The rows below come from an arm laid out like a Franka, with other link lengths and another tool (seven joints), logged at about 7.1 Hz.
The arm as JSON. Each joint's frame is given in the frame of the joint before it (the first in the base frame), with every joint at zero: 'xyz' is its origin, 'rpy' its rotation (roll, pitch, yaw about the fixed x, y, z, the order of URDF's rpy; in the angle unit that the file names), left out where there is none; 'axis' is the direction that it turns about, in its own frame. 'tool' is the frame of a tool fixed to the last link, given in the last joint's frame.
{
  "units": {
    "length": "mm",
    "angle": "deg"
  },
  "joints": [
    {
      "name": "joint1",
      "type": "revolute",
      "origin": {
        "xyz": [
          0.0,
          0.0,
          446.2
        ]
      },
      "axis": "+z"
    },
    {
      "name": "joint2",
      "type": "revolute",
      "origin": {
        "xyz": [
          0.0,
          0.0,
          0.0
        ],
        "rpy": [
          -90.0,
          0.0,
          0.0
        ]
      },
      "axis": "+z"
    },
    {
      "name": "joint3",
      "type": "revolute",
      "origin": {
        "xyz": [
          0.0,
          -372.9,
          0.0
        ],
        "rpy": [
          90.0,
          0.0,
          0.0
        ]
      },
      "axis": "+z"
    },
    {
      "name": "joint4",
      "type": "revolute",
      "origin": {
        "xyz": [
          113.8,
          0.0,
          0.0
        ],
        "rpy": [
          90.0,
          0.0,
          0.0
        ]
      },
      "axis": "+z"
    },
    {
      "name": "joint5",
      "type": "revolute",
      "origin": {
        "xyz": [
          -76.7,
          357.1,
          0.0
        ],
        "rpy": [
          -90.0,
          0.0,
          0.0
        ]
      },
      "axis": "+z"
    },
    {
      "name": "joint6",
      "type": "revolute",
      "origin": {
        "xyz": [
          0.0,
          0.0,
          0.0
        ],
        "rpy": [
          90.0,
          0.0,
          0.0
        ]
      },
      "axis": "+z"
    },
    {
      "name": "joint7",
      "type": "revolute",
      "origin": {
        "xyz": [
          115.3,
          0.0,
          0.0
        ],
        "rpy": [
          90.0,
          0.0,
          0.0
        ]
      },
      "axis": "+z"
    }
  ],
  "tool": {
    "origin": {
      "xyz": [
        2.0,
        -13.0,
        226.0
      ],
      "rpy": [
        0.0,
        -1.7,
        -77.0
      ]
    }
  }
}
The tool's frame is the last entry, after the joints.
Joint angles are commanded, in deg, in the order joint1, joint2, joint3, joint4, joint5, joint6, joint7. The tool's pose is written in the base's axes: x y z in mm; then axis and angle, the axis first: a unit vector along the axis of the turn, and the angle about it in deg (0 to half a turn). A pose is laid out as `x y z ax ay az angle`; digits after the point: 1 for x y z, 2 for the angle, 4 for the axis.
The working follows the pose.
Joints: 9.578 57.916 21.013 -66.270 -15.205 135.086 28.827
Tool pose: 806.5 369.6 246.7 -0.7789 -0.6160 -0.1177 178.78
Where each joint sits with the arm in this pose, in the base's axes (m; each line is computed from the numbers above, not from the rounded line before):
joint1: 0.0000 0.0000 0.4462
joint2: 0.0000 0.0000 0.4462
joint3: 0.3115 0.0526 0.6443
joint4: 0.3604 0.1022 0.5543
joint5: 0.6662 0.2615 0.4337
joint6: 0.6662 0.2615 0.4337
joint7: 0.7649 0.3139 0.4621
the tool: 0.8065 0.3696 0.2467

